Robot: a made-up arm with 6 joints. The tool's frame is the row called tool.
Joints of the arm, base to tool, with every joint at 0 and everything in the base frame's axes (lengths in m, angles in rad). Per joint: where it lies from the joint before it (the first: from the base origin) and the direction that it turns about. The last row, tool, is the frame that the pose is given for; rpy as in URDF.
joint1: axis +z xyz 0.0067 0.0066 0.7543
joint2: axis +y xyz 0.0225 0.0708 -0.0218
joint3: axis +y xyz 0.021 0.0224 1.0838
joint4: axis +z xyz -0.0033 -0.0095 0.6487
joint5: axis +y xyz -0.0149 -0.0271 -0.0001
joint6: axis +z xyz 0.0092 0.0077 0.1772
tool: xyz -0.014 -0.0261 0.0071 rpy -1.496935 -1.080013 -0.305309
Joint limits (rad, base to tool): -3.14..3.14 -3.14..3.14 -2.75..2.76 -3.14..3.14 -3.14..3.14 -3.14..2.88
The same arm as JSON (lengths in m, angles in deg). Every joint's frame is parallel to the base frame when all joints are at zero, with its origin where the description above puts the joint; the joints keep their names.
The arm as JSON. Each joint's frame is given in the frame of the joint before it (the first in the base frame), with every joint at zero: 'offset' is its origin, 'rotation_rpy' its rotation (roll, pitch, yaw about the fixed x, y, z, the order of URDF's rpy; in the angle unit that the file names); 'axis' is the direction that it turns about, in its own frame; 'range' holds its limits. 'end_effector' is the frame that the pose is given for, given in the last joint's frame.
{"length_unit": "m", "angle_unit": "deg", "chain": [
  {"id": "joint1", "offset": [0.0067, 0.0066, 0.7543], "rotation_rpy": [0.0, 0.0, 0.0], "axis": "+z", "range": [-179.91, 179.91]},
  {"id": "joint2", "offset": [0.0225, 0.0708, -0.0218], "rotation_rpy": [0.0, 0.0, 0.0], "axis": "+y", "range": [-179.91, 179.91]},
  {"id": "joint3", "offset": [0.021, 0.0224, 1.0838], "rotation_rpy": [0.0, 0.0, 0.0], "axis": "+y", "range": [-157.56, 158.14]},
  {"id": "joint4", "offset": [-0.0033, -0.0095, 0.6487], "rotation_rpy": [0.0, 0.0, 0.0], "axis": "+z", "range": [-179.91, 179.91]},
  {"id": "joint5", "offset": [-0.0149, -0.0271, -0.0001], "rotation_rpy": [0.0, 0.0, 0.0], "axis": "+y", "range": [-179.91, 179.91]},
  {"id": "joint6", "offset": [0.0092, 0.0077, 0.1772], "rotation_rpy": [0.0, 0.0, 0.0], "axis": "+z", "range": [-179.91, 165.01]}
], "end_effector": {"offset": [-0.014, -0.0261, 0.0071], "rotation_rpy": [-85.77, -61.88, -17.49]}}

